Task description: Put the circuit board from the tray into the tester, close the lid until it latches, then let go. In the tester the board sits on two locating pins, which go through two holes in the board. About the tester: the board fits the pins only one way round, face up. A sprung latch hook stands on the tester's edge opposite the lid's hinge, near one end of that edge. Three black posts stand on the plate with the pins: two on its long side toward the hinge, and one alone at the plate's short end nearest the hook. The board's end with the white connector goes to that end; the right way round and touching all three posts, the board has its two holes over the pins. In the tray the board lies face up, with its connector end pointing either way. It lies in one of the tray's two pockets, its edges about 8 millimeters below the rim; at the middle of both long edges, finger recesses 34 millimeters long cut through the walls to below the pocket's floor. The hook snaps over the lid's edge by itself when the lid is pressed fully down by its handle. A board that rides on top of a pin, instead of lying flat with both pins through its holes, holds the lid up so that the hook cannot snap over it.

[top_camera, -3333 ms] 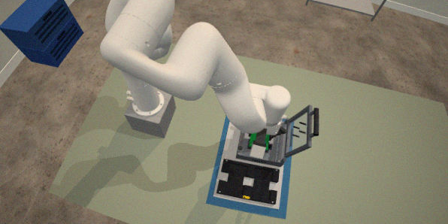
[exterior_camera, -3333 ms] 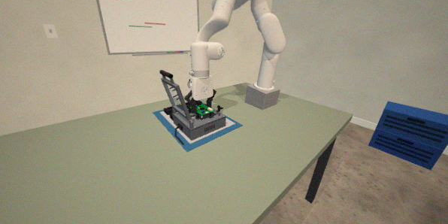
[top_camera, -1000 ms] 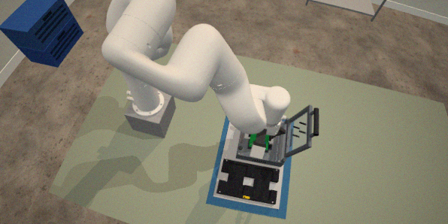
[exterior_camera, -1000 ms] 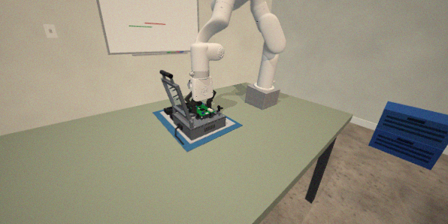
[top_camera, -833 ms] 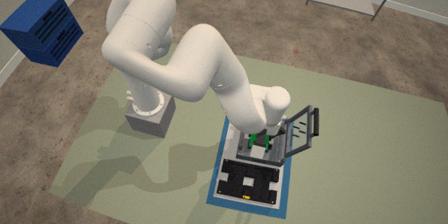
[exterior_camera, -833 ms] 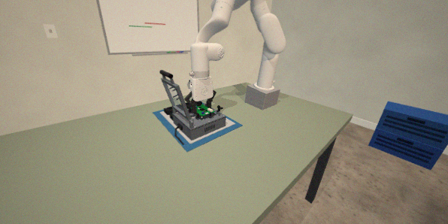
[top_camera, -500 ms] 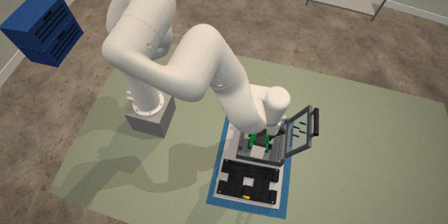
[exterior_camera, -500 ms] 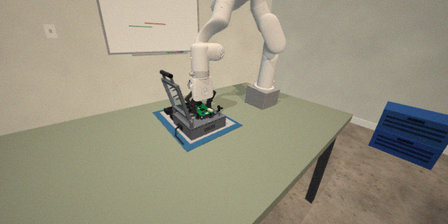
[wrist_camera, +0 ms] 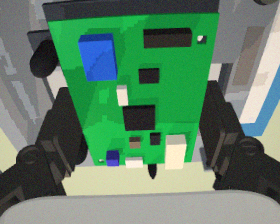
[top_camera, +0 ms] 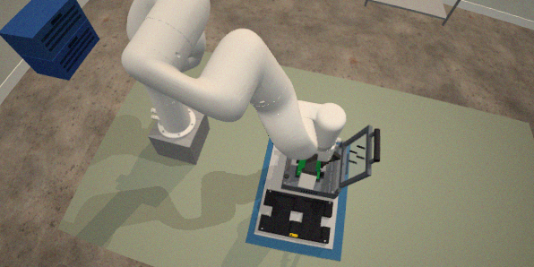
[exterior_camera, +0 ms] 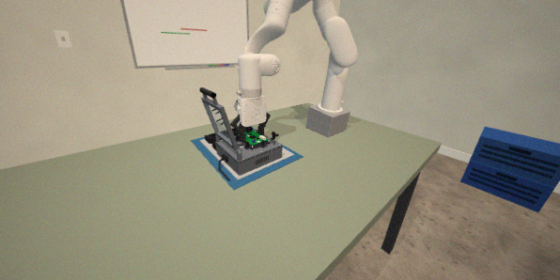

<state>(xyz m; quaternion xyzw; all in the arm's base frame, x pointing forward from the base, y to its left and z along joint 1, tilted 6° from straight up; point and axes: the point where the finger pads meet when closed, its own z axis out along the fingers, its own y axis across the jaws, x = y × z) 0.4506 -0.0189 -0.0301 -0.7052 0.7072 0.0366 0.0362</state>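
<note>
Now: the green circuit board right at my hand. Round my hand: tester lid (12 cm ahead, 10 cm above); latch hook (6 cm to the left, 6 cm behind).
</note>
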